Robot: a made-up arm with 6 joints.
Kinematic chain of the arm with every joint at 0, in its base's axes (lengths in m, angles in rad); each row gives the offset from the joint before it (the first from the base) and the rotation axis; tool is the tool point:
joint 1: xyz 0 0 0.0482 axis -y
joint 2: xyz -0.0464 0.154 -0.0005 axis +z
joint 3: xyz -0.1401 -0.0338 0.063 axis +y
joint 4: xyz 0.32 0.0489 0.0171 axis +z
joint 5: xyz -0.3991 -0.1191 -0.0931 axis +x
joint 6: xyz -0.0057 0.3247 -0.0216 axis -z
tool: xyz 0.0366 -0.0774 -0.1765
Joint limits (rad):
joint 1: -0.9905..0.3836
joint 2: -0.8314..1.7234
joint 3: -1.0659..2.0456
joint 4: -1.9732..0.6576
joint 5: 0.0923..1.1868
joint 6: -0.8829..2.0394
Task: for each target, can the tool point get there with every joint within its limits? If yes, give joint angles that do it. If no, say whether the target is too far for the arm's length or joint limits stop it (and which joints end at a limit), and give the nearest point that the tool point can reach.
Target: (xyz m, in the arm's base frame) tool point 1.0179 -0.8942 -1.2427
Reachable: no: too far | nearest point 0.4311 -0.0571 -0.4405 | short by 1.299 m
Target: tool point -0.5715 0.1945 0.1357
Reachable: yes | joints -0.0773 0.7702 1.6653 -0.5740 0.2398 0.9131
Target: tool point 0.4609 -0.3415 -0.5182
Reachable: no: joint limits stop it (at a limit: joint 1, joint 2, joint 4, joint 6) | nearest point 0.4123 -0.0595 -0.4499 | short by 0.294 m
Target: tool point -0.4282 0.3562 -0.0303
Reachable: yes | joints -0.1663 0.6897 0.2663 -0.5654 0.2550 0.7616
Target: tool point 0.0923 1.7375 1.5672
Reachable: no: too far | nearest point 0.0381 0.6830 0.6744 | short by 1.383 m
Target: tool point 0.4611 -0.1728 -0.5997
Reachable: no: joint limits stop it (at a limit: joint 1, joint 2, joint 4, joint 6) | nearest point 0.3846 -0.0568 -0.4715 | short by 0.189 m
